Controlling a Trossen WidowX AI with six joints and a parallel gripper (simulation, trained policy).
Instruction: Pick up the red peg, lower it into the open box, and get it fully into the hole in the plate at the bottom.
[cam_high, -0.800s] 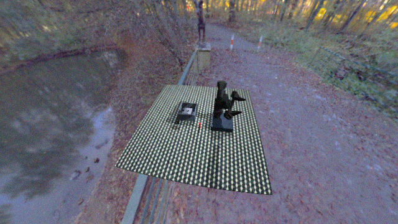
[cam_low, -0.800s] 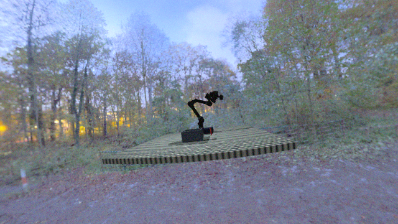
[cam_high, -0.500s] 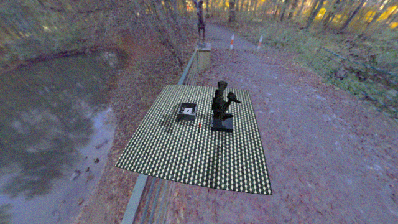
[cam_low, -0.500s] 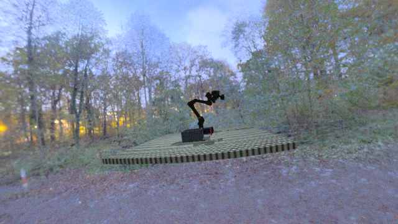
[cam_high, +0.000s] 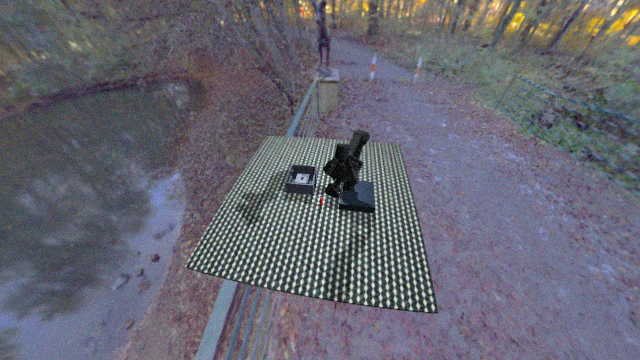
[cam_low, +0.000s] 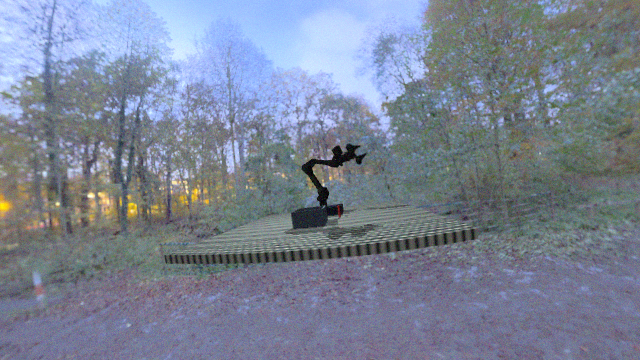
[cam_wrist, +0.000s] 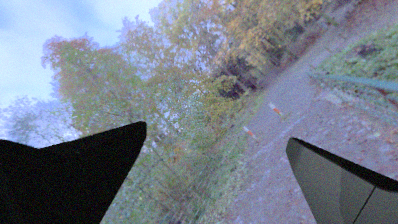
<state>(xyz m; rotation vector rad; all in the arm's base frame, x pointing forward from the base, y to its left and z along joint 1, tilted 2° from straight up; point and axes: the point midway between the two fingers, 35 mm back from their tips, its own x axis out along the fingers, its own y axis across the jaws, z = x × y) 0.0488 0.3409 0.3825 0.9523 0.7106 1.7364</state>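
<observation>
Right now the red peg is 14 cm ahead of my gripper tip, 24 cm to the right of it and 42 cm below it. Round my gripper tip: box (29 cm ahead, 42 cm to the right, 44 cm below); plate (29 cm ahead, 42 cm to the right, 42 cm below).
</observation>
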